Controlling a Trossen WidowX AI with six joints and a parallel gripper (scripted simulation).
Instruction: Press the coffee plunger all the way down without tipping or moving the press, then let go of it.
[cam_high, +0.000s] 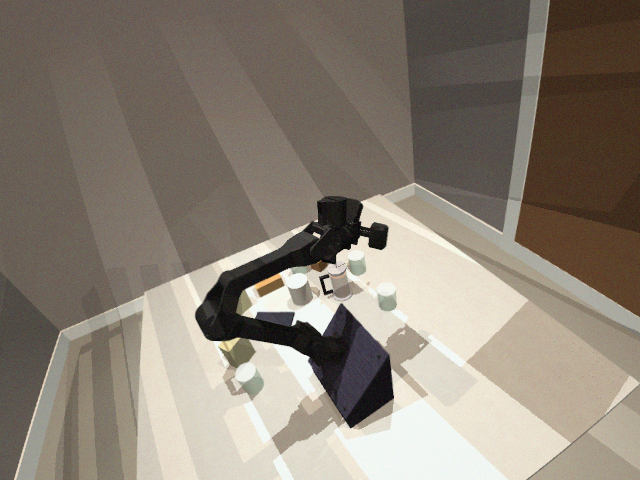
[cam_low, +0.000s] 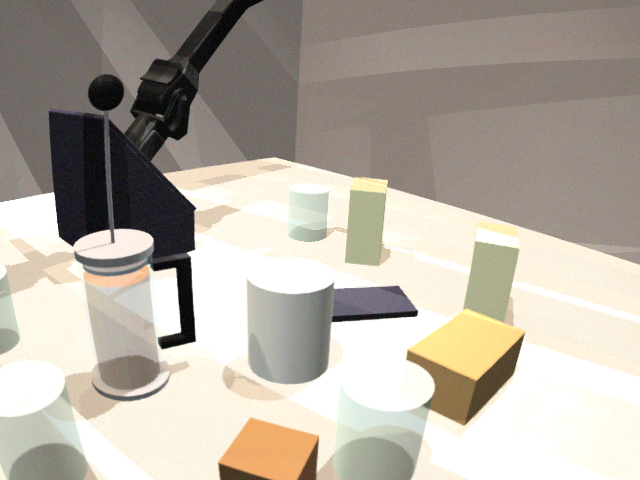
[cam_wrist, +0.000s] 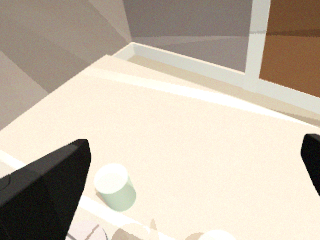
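The glass coffee press lies 24 cm below my gripper tip, 15 cm ahead of it and 7 cm to the left of it. Also, from my gripper tip: dark flat plate 37 cm below, 32 cm to the left, 20 cm ahead.
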